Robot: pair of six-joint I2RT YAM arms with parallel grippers.
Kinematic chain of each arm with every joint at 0, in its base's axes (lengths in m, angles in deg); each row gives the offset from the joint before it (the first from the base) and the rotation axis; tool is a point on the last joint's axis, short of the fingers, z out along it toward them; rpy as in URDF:
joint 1: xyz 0 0 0.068 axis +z
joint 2: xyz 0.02 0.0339 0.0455 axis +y
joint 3: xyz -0.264 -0.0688 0 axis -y
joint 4: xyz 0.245 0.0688 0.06 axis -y
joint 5: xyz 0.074 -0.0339 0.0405 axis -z
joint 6: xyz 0.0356 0 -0.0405 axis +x
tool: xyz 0 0 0 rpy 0 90 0
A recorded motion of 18 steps. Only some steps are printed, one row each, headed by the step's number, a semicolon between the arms.
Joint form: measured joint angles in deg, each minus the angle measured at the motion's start. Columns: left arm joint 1, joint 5, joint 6, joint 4, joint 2, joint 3; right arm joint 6, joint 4, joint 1, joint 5, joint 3, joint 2.
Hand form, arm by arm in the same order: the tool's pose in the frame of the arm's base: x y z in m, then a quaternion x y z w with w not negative. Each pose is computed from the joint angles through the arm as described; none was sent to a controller.
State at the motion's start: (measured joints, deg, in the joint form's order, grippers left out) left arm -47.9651 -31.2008 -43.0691 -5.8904 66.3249 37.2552; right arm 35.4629 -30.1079 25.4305 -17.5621 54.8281 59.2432
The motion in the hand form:
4: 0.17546 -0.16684 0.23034 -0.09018 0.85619 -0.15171 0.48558; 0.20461 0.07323 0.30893 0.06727 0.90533 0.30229 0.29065
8: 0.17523 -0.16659 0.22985 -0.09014 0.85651 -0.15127 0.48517; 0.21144 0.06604 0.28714 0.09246 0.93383 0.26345 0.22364
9: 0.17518 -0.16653 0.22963 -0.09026 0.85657 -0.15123 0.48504; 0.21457 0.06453 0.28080 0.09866 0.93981 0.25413 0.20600
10: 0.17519 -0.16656 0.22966 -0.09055 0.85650 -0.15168 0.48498; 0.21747 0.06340 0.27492 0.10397 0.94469 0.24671 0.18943
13: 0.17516 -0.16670 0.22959 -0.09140 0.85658 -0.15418 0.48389; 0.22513 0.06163 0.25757 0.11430 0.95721 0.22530 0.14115
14: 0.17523 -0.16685 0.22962 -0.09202 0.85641 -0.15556 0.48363; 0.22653 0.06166 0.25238 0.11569 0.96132 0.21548 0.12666
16: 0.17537 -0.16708 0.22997 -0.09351 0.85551 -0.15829 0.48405; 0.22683 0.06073 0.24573 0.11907 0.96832 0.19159 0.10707
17: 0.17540 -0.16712 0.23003 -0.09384 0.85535 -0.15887 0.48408; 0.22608 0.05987 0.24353 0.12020 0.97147 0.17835 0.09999
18: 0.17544 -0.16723 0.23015 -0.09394 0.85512 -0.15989 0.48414; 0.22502 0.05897 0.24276 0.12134 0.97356 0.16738 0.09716
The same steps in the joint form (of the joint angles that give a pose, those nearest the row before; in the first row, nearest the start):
4: 0.00 -0.31 -0.02 0.09 -0.57 -0.15; -2.08 -8.46 -8.79 -1.38 0.85 1.14
8: 0.00 -0.31 -0.04 0.07 -0.61 -0.26; -3.54 -14.65 -11.04 -1.14 0.83 5.14
9: 0.00 -0.31 -0.07 0.09 -0.61 -0.31; -3.91 -15.78 -11.61 -1.09 0.83 6.58
10: 0.00 -0.28 -0.11 0.11 -0.61 -0.31; -4.20 -16.72 -12.07 -1.14 0.83 7.96
13: 0.00 -0.07 -0.33 0.18 -0.61 -0.33; -5.16 -19.21 -12.92 -1.09 0.83 12.09
14: 0.00 0.02 -0.44 0.26 -0.59 -0.33; -5.51 -20.13 -12.92 -0.63 0.83 13.27
16: 0.00 0.11 -0.61 0.50 -0.59 -0.33; -6.05 -22.08 -12.90 1.16 0.87 14.67
17: 0.00 0.13 -0.66 0.55 -0.59 -0.33; -6.36 -23.10 -12.90 2.29 0.88 15.04
18: 0.00 0.20 -0.68 0.63 -0.59 -0.33; -6.54 -23.87 -12.90 3.37 0.87 15.08

